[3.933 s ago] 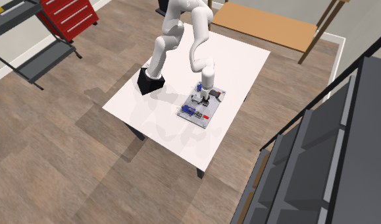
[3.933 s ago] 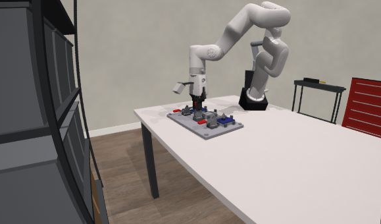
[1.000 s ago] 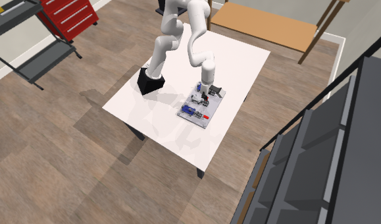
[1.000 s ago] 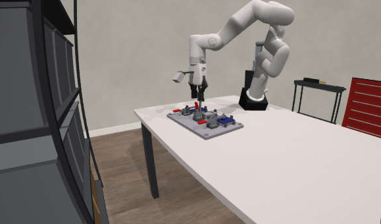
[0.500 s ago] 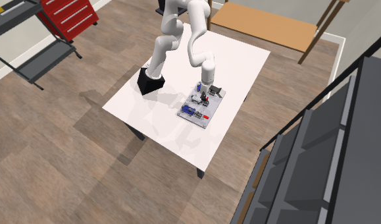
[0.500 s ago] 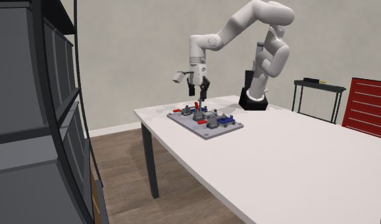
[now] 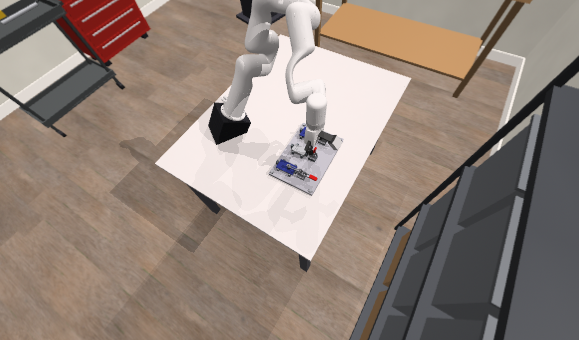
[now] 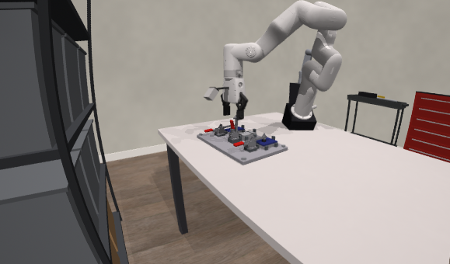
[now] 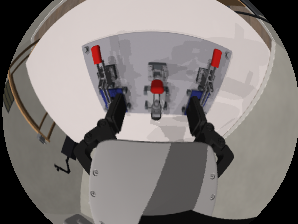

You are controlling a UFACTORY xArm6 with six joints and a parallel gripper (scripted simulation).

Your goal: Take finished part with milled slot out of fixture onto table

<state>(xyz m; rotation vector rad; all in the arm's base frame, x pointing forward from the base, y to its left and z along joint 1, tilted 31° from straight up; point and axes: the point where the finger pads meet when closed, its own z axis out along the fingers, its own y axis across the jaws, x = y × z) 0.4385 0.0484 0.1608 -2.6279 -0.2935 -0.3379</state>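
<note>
Right now my hand is 8 cm past the grey finished part, 2 cm to the left of it and 10 cm above it. From my hand the other things lie so: blue blank: 11 cm behind, 8 cm to the left, 10 cm below; then grey fixture plate: 3 cm behind, 1 cm to the right, 12 cm below.
</note>
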